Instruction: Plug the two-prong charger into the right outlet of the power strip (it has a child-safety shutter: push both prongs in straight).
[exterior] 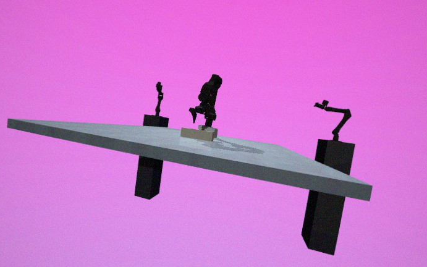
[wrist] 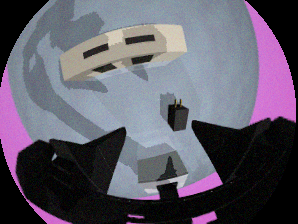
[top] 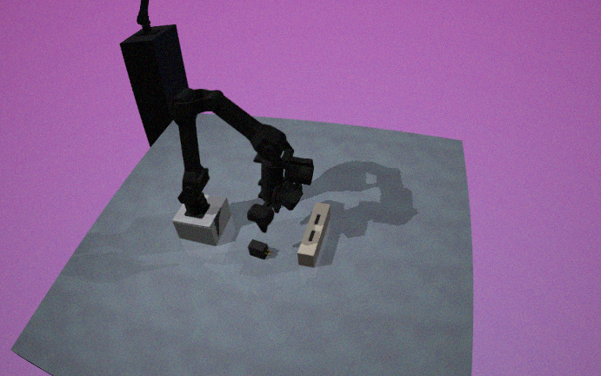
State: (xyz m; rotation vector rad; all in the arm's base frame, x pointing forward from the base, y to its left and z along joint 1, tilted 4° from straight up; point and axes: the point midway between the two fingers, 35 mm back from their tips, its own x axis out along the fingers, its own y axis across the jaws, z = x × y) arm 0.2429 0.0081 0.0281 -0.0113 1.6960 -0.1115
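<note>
Now: gripper tip 60 mm to the left of the charger, 60 mm above it and 10 mm past it.
</note>
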